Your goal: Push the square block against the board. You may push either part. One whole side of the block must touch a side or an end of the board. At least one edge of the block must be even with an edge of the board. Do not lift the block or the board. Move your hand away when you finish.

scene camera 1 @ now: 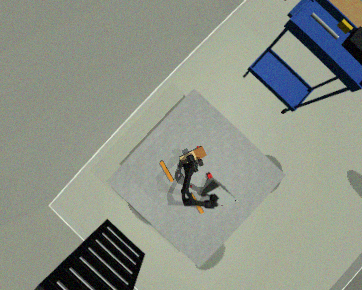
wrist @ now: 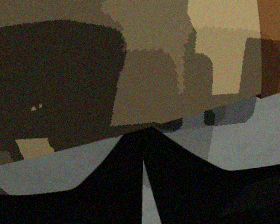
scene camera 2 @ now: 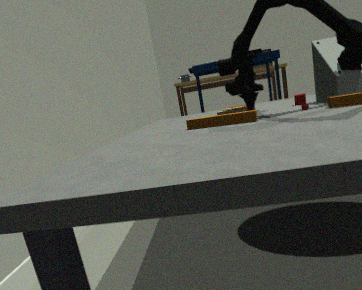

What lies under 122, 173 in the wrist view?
The gripper.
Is the gripper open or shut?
Shut.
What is the gripper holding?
Nothing.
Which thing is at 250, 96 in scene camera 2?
The gripper.
